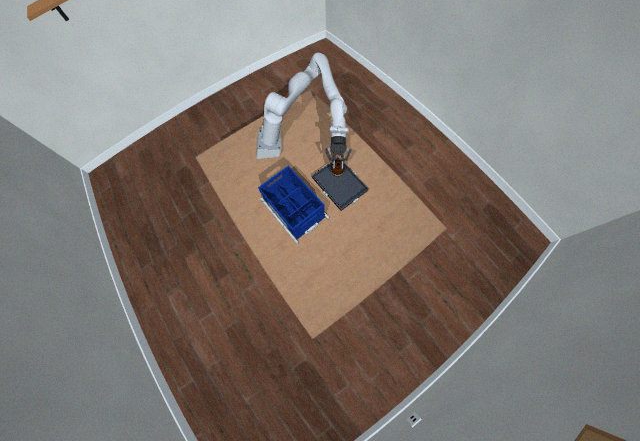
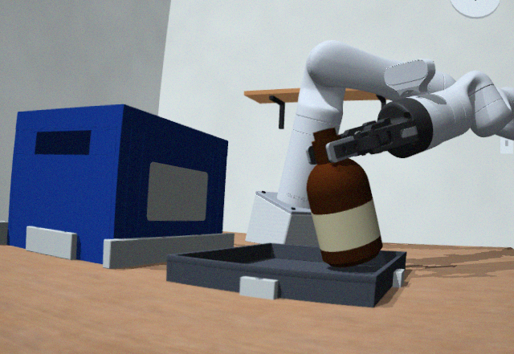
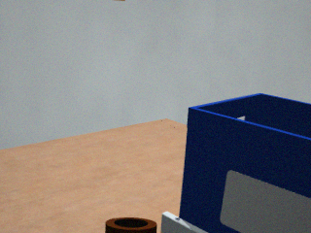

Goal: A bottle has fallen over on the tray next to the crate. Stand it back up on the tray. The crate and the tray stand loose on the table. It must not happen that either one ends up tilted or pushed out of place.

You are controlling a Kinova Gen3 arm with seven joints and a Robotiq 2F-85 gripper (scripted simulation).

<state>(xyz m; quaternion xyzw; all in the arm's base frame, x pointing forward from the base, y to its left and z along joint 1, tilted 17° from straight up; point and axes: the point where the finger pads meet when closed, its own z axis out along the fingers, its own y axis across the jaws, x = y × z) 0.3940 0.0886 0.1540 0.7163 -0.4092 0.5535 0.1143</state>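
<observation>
My gripper is now 5 cm above the brown bottle, 1 cm to the right of it and 1 cm past it. Round my hand: blue crate: 29 cm to the right, 6 cm below, 3 cm behind; tray: 13 cm below, 3 cm ahead, 1 cm to the right.
</observation>
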